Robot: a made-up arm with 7 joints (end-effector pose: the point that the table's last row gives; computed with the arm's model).
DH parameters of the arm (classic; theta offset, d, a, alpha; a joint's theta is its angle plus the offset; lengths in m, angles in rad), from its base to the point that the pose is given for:
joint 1: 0 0.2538 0 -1.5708
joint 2: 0 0 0 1.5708
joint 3: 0 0.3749 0.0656 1.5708
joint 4: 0 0 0.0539 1.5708
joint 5: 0 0.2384 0 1.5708
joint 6: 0 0 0.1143 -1.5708
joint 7: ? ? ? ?
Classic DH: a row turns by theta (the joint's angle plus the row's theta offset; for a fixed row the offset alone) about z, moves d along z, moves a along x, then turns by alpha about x.
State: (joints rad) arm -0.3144 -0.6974 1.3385 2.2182 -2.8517 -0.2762 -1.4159
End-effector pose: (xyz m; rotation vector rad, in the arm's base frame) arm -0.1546 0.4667 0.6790 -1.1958 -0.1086 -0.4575
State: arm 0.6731 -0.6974 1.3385 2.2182 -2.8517 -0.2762 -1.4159
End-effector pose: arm -0.4747 0.1280 0.6790 -0.9994 -0.6610 0.4101
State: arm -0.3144 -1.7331 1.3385 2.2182 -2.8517 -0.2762 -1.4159
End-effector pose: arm -0.3666 0.5356 0.2199 -1.1811 -1.0574 -1.0259
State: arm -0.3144 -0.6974 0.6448 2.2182 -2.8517 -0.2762 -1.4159
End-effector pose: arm -0.0166 0.2922 0.8342 -0.7630 0.1878 -0.9776
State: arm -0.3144 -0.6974 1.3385 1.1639 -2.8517 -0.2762 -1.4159
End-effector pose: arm 0.0417 0.3542 0.3976 -1.9792 0.6016 -0.7238
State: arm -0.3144 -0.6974 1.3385 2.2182 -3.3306 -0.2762 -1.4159
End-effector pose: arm -0.1066 0.4361 0.7214 -1.1164 -0.2797 -0.9331
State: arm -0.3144 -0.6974 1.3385 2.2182 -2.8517 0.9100 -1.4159
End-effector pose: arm -0.2624 0.4308 0.8522 -0.0781 -0.4627 -0.2039
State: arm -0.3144 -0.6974 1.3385 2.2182 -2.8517 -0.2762 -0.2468
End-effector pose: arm -0.1546 0.4667 0.6790 -1.0631 0.5725 0.5691
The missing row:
joint 7: 0 0.1458 0 0
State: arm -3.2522 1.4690 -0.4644 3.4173 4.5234 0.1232 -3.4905
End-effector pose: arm -0.7492 -0.0359 0.3565 -0.3777 -1.0954 0.4375
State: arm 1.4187 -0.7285 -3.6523 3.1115 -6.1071 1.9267 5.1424
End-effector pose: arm -0.1552 -0.5641 0.6278 2.4405 -1.0113 -0.2802
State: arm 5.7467 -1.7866 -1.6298 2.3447 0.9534 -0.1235 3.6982
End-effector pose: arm -0.7056 0.1497 -0.0198 0.1652 -1.8671 0.1759
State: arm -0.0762 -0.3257 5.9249 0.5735 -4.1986 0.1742 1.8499
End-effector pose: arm 0.2068 -0.1902 0.3741 1.2310 1.8073 0.5048
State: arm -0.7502 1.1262 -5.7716 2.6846 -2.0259 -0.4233 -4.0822
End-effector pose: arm 0.6363 -0.2667 0.4247 -1.8326 0.6959 -1.9677
